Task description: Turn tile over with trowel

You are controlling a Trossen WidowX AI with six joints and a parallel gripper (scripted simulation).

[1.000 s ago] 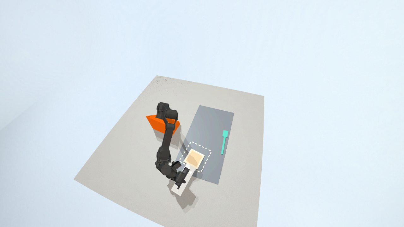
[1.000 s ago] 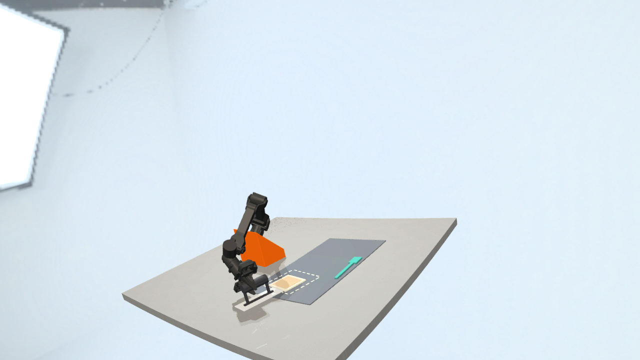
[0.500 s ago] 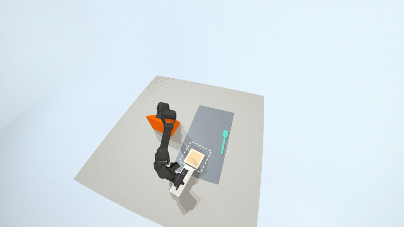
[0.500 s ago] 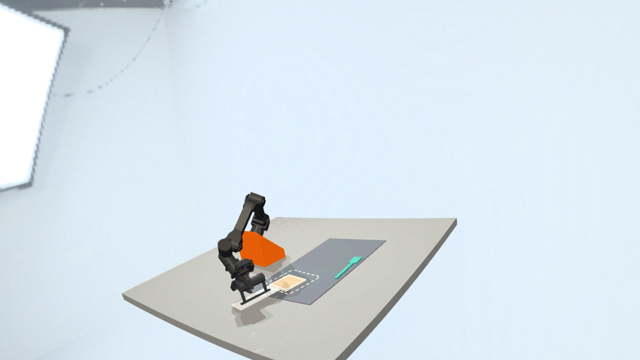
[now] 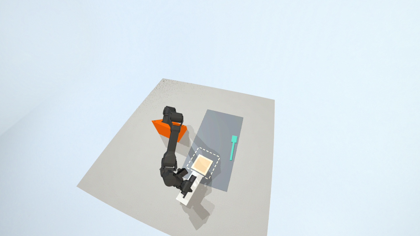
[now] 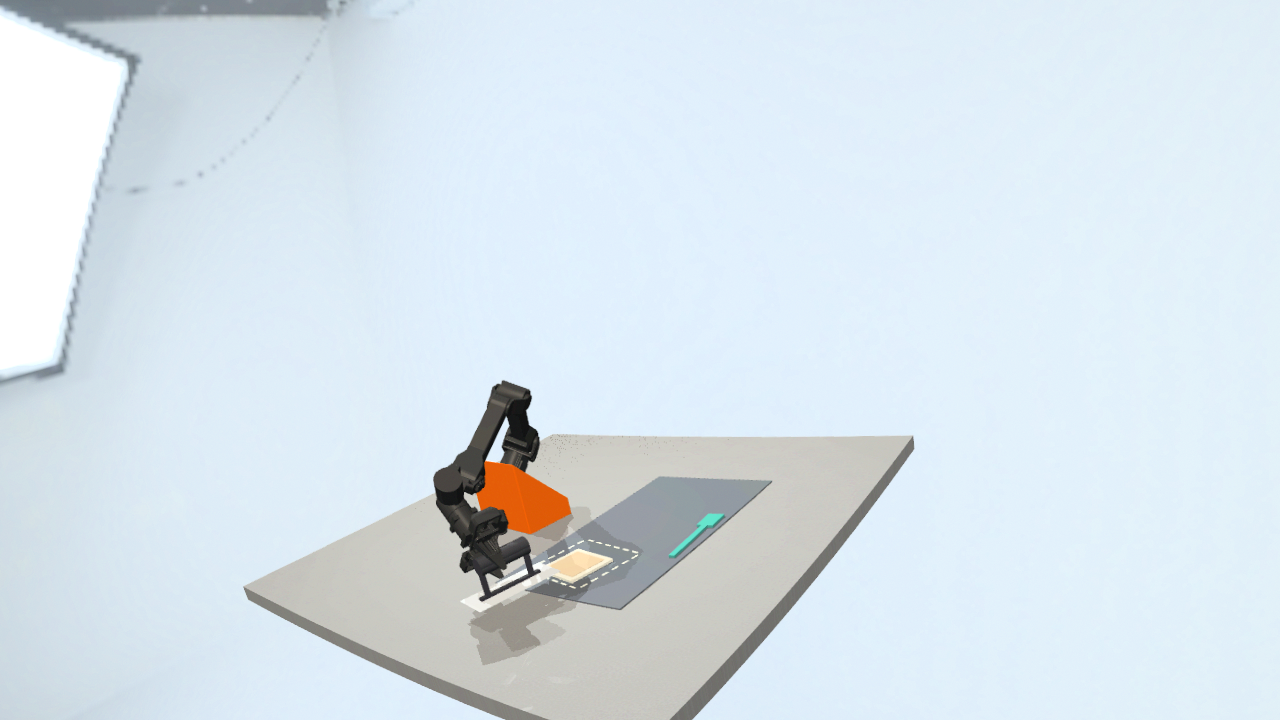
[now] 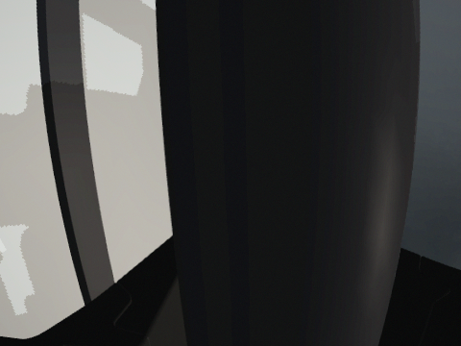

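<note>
My gripper tip is now 190 mm short of the teal trowel, 410 mm to the right of it and 80 mm above it. The rest, counted from my gripper tip: tile 200 mm to the left, 80 mm below; grey mat 50 mm ahead, 390 mm to the left, 100 mm below; white-bladed tool 30 mm behind, 10 mm below.
</note>
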